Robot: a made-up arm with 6 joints.
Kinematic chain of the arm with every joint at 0, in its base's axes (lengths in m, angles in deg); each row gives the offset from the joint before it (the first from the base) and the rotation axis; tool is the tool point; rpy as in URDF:
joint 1: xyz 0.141 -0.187 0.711 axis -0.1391 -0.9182 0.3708
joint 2: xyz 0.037 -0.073 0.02 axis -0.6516 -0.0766 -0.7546
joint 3: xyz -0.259 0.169 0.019 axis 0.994 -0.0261 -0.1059
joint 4: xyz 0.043 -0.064 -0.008 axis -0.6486 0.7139 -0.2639
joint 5: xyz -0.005 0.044 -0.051 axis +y
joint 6: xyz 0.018 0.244 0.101 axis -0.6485 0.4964 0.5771
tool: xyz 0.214 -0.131 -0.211 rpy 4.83 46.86 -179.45
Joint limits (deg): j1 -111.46..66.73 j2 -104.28..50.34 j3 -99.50..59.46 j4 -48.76..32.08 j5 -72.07..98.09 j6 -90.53..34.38
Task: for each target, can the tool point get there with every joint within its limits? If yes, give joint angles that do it. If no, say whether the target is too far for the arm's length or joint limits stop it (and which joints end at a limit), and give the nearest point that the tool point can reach.
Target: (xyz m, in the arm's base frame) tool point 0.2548 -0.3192 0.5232
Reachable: yes | joints 44.66 18.80 -48.99 9.83 36.94 -30.57
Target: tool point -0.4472 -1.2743 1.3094
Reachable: no: too far | nearest point -0.2745 -0.5554 0.9951 | short by 0.803 m
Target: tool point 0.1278 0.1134 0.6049
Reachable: yes | joints 27.75 1.22 4.36 -36.34 38.42 -6.56
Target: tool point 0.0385 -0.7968 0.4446
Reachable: no: joint limits stop it (at a limit: joint 1, joint 4, joint 5) | nearest point 0.0439 -0.7467 0.4820 | short by 0.063 m
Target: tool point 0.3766 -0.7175 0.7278
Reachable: no: joint limits stop it (at a limit: joint 1, joint 3, joint 4, joint 5) | nearest point 0.3426 -0.6299 0.7187 | short by 0.094 m
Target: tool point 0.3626 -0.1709 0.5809
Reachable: yes | joints 43.55 38.34 -84.13 -40.16 21.04 -26.80
